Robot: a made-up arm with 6 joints.
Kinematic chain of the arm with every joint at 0, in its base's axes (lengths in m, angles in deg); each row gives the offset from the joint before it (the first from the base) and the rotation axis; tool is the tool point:
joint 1: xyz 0 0 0.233 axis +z
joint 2: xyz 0 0 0 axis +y
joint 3: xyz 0 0 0.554 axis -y
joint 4: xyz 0 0 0 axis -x
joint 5: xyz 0.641 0 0 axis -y
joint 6: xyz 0 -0.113 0 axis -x
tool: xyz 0 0 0
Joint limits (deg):
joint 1: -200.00..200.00
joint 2: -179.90..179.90
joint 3: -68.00..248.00
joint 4: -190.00..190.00
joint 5: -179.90..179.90
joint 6: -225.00..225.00
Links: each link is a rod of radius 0.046 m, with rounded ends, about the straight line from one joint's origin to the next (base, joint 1, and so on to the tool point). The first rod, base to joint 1, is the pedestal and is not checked.
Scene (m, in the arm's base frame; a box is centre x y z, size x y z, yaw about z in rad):
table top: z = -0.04
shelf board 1: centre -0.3 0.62 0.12 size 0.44 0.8 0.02 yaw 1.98
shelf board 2: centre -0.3 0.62 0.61 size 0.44 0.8 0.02 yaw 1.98
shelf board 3: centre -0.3 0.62 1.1 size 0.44 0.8 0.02 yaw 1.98
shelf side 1: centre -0.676 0.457 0.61 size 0.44 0.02 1 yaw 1.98
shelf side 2: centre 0.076 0.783 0.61 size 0.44 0.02 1 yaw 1.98
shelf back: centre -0.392 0.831 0.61 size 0.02 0.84 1 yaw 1.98
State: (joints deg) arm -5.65 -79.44 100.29 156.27 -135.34 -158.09
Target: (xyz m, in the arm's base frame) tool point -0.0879 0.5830 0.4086
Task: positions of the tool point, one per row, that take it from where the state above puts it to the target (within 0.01 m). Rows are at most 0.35 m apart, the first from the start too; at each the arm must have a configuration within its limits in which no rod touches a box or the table.
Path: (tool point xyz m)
1: -1.1524 0.0766 0.5621
2: -1.0419 -0.0477 0.8101
3: -0.8566 -0.1264 1.0124
4: -0.6268 -0.1429 1.1507
5: -0.3883 -0.0943 1.2139
6: -0.1764 0.0074 1.1989
7: -0.0181 0.1385 1.1121
8: 0.0723 0.2683 0.9675
9: 0.0948 0.3657 0.7857
10: 0.0634 0.4058 0.5908
11: 0.0020 0.3757 0.4086
12: -0.0290 0.4798 0.4216
13: -0.0880 0.5830 0.4086

